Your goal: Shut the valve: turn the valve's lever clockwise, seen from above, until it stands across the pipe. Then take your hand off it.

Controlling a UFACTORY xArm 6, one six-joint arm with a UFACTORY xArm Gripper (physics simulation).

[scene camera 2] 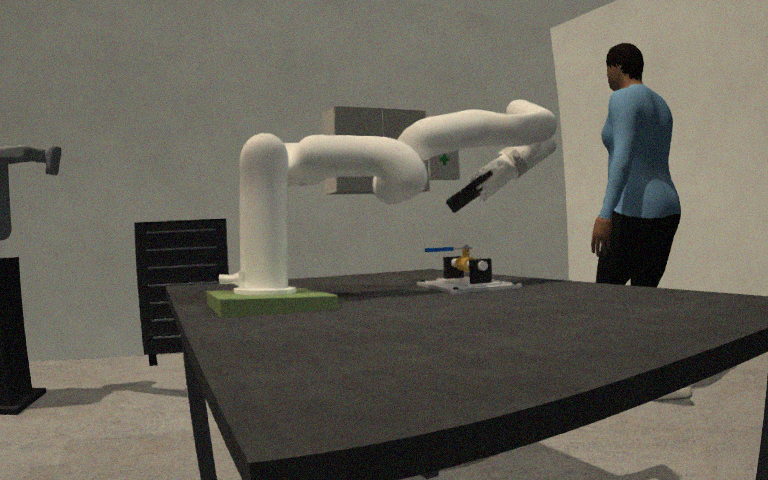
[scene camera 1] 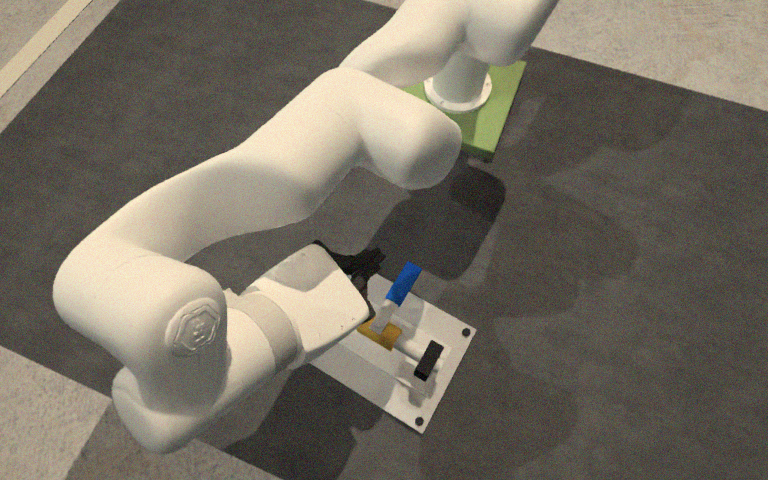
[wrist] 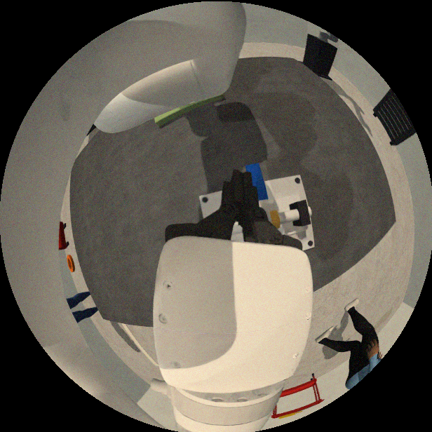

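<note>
The valve's blue lever point(scene camera 1: 403, 284) point(scene camera 2: 439, 249) point(wrist: 257, 181) stands across the white pipe point(scene camera 1: 410, 343) point(wrist: 288, 216), about square to it, with its blue end toward the robot's base. The orange valve body point(scene camera 1: 387, 338) point(scene camera 2: 463, 263) point(wrist: 274, 219) sits on the pipe. In scene camera 1 the arm's wrist hides the pipe's far-left part. My black gripper point(scene camera 1: 380, 255) point(scene camera 2: 451, 206) point(wrist: 238, 181) is shut and empty. In scene camera 2 it hangs well above the lever, clear of it.
Black clamp blocks point(scene camera 1: 428, 360) point(scene camera 2: 480, 271) point(wrist: 300, 213) hold the pipe over a white plate point(scene camera 1: 444, 324) point(scene camera 2: 464, 287) point(wrist: 284, 189). The robot stands on a green base point(scene camera 1: 504, 96) point(scene camera 2: 277, 304) on the dark table point(scene camera 1: 640, 362) point(scene camera 2: 453, 350). A person point(scene camera 2: 640, 152) stands behind the table.
</note>
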